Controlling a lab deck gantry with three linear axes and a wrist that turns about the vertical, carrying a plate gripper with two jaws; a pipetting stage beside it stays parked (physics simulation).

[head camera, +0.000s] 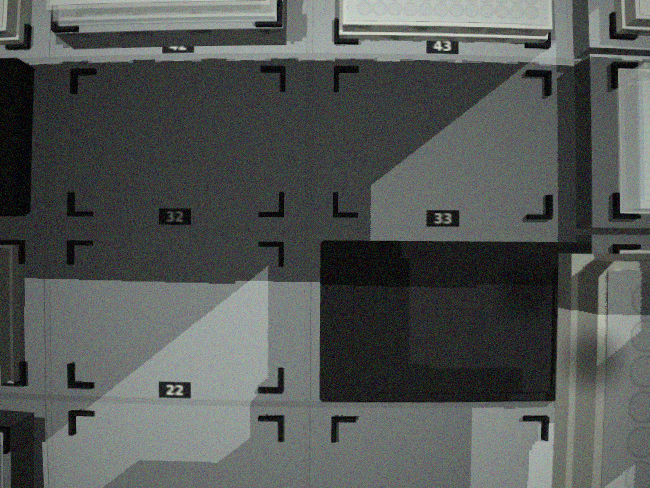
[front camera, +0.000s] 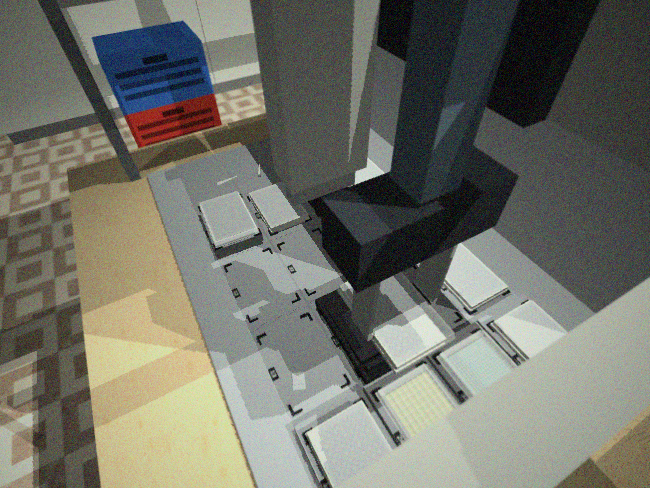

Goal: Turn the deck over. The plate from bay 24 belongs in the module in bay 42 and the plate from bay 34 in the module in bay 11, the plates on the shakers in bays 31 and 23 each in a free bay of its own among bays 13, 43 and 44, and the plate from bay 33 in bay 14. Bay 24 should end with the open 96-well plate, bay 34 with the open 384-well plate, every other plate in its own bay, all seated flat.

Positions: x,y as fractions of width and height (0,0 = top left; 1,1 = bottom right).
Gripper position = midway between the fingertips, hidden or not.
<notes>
In view: the gripper (front camera: 0.61,0.64), a yellow open 96-well plate (front camera: 0.64,0.82), an open 384-well plate (front camera: 0.73,0.74), a white lidded plate (front camera: 0.35,0.45), a bay 13 (head camera: 0.76,0.90), a bay 33 (front camera: 0.68,0.63), a bay 24 (front camera: 0.60,0.77) and a bay 34 (front camera: 0.72,0.68).
</notes>
